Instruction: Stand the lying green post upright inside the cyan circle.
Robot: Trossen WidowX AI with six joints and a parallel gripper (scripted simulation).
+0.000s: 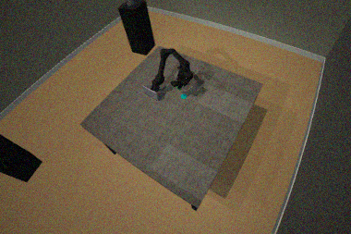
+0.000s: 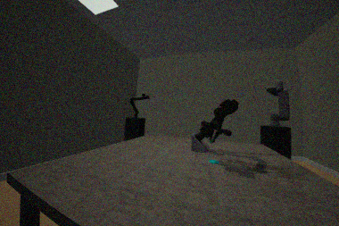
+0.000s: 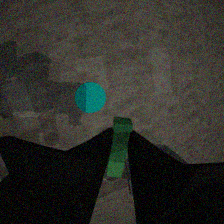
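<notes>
Now: gripper tip 12 cm above the cyan circle, 2 cm to the right of it and 2 cm short of it. Also, from my gripper tip: green post 2 cm behind, 1 cm to the left.
</notes>
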